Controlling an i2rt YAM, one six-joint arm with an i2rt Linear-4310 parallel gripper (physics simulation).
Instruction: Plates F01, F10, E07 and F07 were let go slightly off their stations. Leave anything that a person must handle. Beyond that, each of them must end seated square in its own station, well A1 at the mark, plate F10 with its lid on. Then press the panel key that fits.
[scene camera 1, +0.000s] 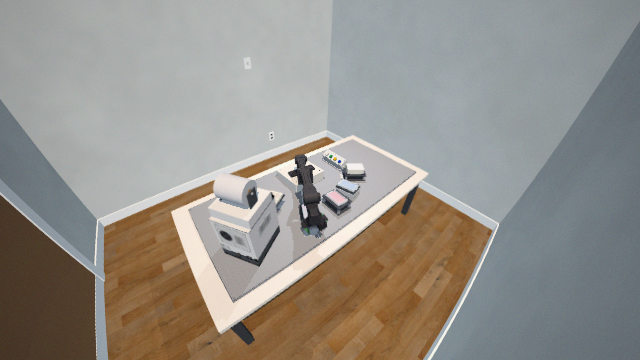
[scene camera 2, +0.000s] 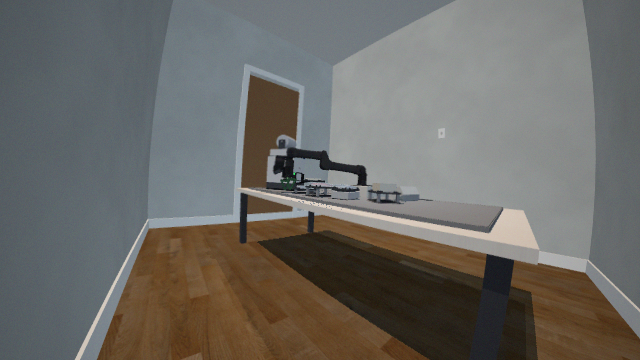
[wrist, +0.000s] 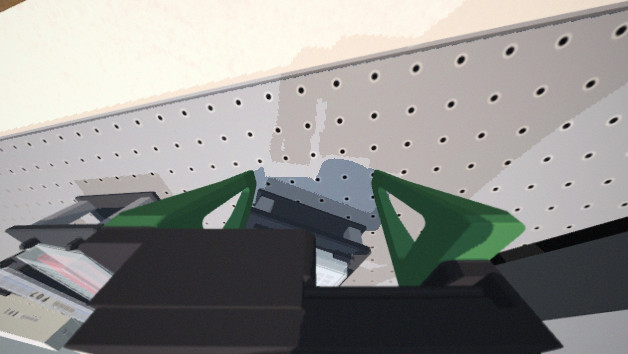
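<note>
My gripper (wrist: 313, 176) (scene camera 1: 313, 232) (scene camera 2: 288, 184) is open, its green fingers wide apart, low over the mat. In the wrist view a dark station (wrist: 310, 212) shows between and beyond the fingers, with part of a clear plate (wrist: 331, 270) at it; the gripper body hides the rest. A pink-topped plate (scene camera 1: 336, 198) (wrist: 75, 272) is on a dark raised station. Behind it are an F07 label (wrist: 40, 295), a pale blue plate (scene camera 1: 348, 186) and a cream-topped plate (scene camera 1: 355, 168) (wrist: 25, 317). Labels F10 and E07, A1 corners and exact seating cannot be read. The key panel (scene camera 1: 334, 159) has coloured keys.
A tall white instrument (scene camera 1: 245, 227) with a cylinder on top stands to one side of the arm. A low tray (scene camera 1: 278, 198) is partly behind it. The arm reaches over the perforated mat (wrist: 450, 122) (scene camera 1: 390, 167) from its pale base. The table edge (wrist: 150, 65) runs beyond the gripper.
</note>
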